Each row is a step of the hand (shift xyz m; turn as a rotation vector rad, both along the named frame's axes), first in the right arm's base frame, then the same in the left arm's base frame.
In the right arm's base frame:
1: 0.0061 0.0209 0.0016 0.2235 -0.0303 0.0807
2: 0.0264 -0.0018 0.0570 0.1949 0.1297 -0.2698
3: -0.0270 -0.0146 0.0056 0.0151 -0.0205 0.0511
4: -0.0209 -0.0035 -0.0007 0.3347 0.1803 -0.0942
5: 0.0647 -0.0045 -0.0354 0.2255 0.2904 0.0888
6: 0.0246 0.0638 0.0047 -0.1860 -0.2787 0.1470
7: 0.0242 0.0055 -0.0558 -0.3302 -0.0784 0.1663
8: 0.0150 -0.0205 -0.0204 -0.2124 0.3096 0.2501
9: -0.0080 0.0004 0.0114 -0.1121 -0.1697 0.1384
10: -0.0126 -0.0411 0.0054 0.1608 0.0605 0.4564
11: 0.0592 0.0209 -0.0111 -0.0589 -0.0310 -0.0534
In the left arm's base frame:
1: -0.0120 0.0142 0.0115 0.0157 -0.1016 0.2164
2: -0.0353 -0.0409 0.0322 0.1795 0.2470 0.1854
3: -0.0027 -0.0114 -0.0289 -0.0227 -0.0500 0.0157
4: -0.0029 0.0003 -0.0210 0.0529 0.1567 0.3550
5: 0.0467 0.0113 0.0562 -0.1804 0.1372 0.3029
6: -0.0350 0.0426 0.0408 0.0047 -0.2833 -0.2316
7: 0.0455 0.0368 0.0174 -0.1671 -0.1256 -0.3149
8: 0.0316 -0.0044 0.0064 -0.4301 0.1021 -0.0903
9: -0.0110 -0.0060 -0.0061 -0.0340 -0.2038 -0.1336
10: 0.0170 -0.0332 -0.0221 -0.3402 -0.2642 0.2286
11: 0.0117 0.0158 0.0607 0.0434 0.0176 -0.0713

